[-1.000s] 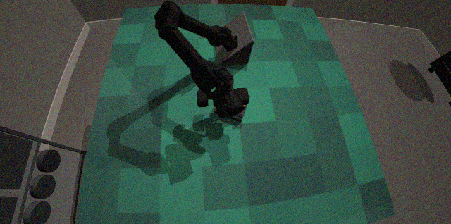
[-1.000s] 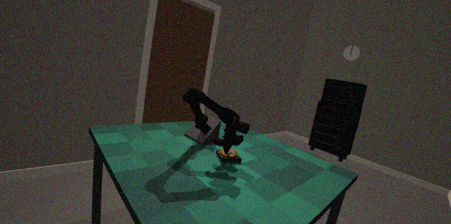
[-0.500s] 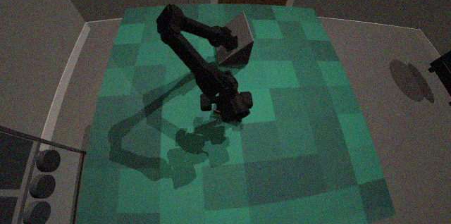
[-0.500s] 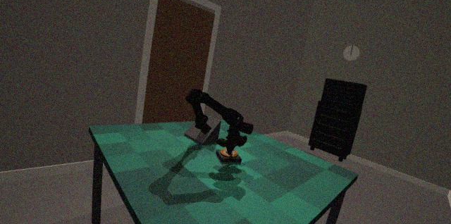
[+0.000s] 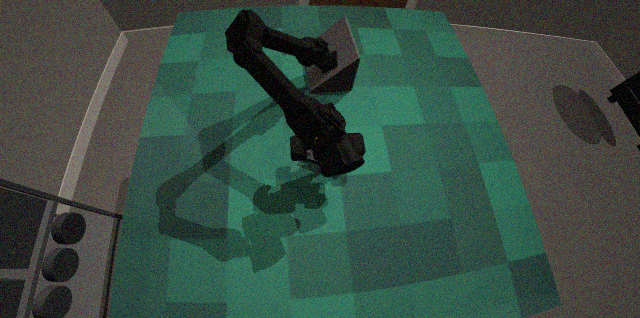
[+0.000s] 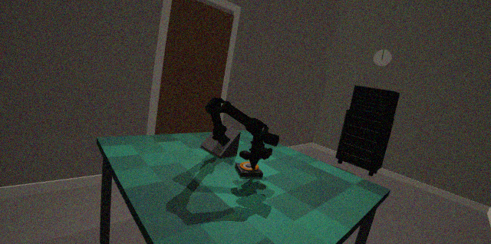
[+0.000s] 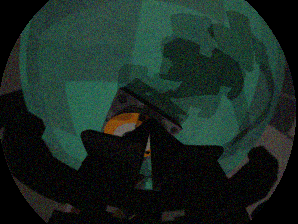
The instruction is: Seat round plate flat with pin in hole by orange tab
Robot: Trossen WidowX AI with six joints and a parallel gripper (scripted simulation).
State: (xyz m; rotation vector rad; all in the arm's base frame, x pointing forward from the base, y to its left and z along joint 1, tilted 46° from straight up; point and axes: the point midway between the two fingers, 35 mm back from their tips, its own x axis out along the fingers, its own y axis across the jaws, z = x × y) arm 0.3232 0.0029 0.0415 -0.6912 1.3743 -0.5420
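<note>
Now: gripper tip 30 mm past the round plate, 20 mm to the right of it and 10 mm above it. The rest, counted from my gripper tip: dark square base (50 mm behind, 20 mm to the left, 20 mm below).
</note>
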